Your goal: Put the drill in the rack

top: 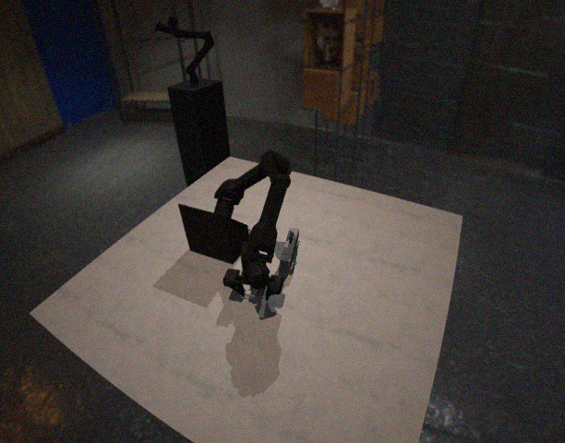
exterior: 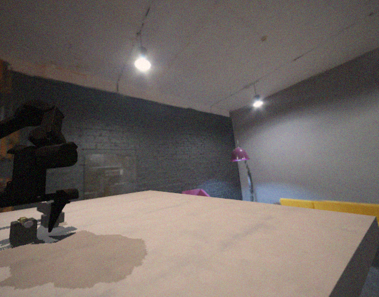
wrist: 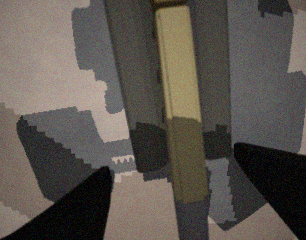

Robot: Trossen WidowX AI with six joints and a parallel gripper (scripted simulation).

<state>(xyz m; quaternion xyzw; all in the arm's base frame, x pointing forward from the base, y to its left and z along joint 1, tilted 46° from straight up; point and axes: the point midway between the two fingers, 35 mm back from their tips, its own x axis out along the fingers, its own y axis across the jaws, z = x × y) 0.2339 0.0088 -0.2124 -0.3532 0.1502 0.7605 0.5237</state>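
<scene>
Right now my gripper tip is 4 cm to the right of the drill, 3 cm below it and 1 cm past it. The rest, counted from my gripper tip: grey sleeve (23 cm to the left, 3 cm above, 2 cm behind); then rack (5 cm to the left, 2 cm behind, 1 cm above).
</scene>
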